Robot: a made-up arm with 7 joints.
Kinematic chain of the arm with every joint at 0, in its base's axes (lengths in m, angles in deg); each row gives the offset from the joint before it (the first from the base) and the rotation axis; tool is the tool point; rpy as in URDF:
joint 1: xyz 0 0 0.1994 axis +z
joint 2: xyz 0 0 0 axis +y
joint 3: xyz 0 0 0.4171 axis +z
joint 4: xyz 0.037 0 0 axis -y
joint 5: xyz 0.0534 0 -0.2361 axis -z
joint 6: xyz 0 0 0 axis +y
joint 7: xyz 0.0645 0 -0.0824 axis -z
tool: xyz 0 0 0 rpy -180 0 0
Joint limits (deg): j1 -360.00..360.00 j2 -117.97..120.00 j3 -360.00..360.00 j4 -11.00..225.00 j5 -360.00..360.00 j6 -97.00..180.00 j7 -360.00..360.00
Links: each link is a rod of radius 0.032 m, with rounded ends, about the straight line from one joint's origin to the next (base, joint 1, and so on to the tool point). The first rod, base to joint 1, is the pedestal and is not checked.
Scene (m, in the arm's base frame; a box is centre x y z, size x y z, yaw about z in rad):
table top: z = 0
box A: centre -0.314 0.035 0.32 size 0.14 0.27 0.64 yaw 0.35
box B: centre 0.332 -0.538 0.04 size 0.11 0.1 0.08 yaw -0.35
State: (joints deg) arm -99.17 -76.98 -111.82 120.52 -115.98 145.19 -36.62
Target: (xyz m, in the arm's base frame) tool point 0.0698 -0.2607 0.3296
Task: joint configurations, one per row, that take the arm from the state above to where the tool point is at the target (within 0.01 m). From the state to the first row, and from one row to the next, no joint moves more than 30 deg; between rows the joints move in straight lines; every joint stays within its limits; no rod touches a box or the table.
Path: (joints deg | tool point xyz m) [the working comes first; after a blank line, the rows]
Joints at the target: -29.64 14.30 -33.40 24.33 -107.30 88.40 -36.62
Straight joint move there: touches box A.

1: -86.67 -60.51 -82.41 114.82 -123.72 119.28 -52.18 | -0.2615 0.5562 0.4573
2: -74.16 -44.05 -53.00 109.12 -131.45 93.37 -67.74 | -0.3470 0.2609 0.7252
3: -61.66 -27.58 -23.59 103.42 -139.19 67.46 -83.31 | -0.1497 -0.0688 0.8514
4: -49.16 -11.12 5.82 97.71 -146.92 41.55 -98.87 | 0.1940 -0.1729 0.7810
5: -45.71 -8.05 -19.81 81.92 -139.15 34.82 -92.98 | 0.1181 -0.3008 0.6634
6: -42.26 -4.98 -45.44 66.14 -131.39 28.10 -87.09 | 0.0070 -0.3439 0.5390
7: -38.81 -1.92 -71.07 50.35 -123.62 21.38 -81.21 | -0.0912 -0.3040 0.4343
8: -35.36 1.15 -96.69 34.56 -115.85 14.66 -75.32 | -0.1400 -0.2159 0.3628
9: -33.46 5.53 -75.60 31.15 -113.00 39.24 -62.42 | -0.0746 -0.2528 0.3462
10: -31.55 9.91 -54.50 27.74 -110.15 63.82 -49.52 | -0.0037 -0.2675 0.3347
11: -29.64 14.30 -33.40 24.33 -107.30 88.40 -36.62 | 0.0698 -0.2607 0.3296

